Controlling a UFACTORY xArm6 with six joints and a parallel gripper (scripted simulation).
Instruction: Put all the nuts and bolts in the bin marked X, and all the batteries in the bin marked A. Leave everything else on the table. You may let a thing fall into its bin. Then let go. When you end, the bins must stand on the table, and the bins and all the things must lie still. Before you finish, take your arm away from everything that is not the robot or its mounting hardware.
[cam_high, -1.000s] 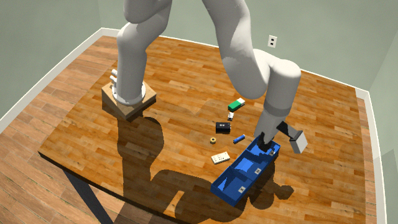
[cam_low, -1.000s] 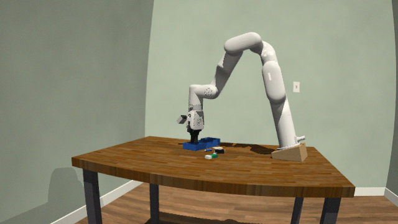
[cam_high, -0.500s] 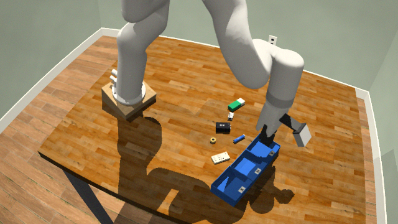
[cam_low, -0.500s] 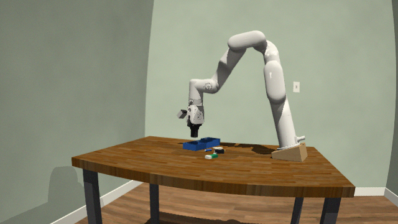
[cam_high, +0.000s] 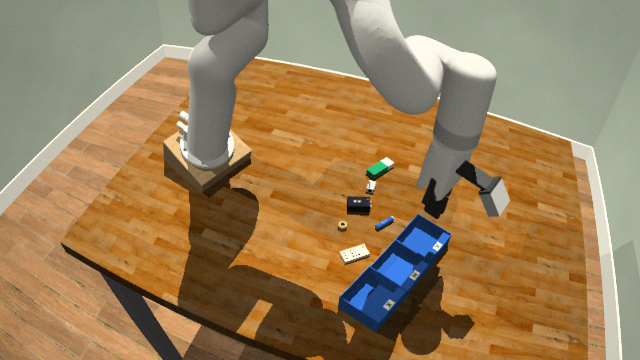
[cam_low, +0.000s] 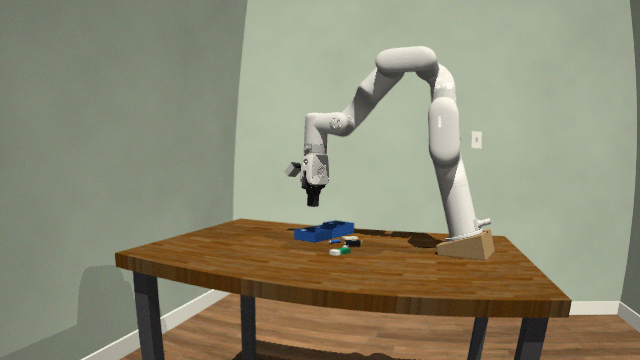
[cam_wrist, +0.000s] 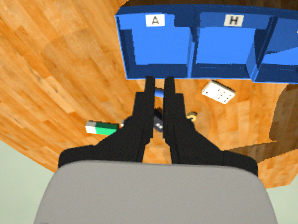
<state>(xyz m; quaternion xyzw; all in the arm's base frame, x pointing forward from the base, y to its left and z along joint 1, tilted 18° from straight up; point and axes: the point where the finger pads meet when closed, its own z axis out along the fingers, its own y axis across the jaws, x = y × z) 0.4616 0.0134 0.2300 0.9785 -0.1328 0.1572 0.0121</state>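
The brass nut lies 16 cm behind my hand, 2 cm to the right of it and 13 cm below it. From my hand the other things lie so: blue bin: 2 cm behind, 8 cm to the right, 11 cm below; then blue battery: 9 cm behind, 3 cm to the left, 13 cm below; then white domino: 11 cm behind, 7 cm to the right, 13 cm below.
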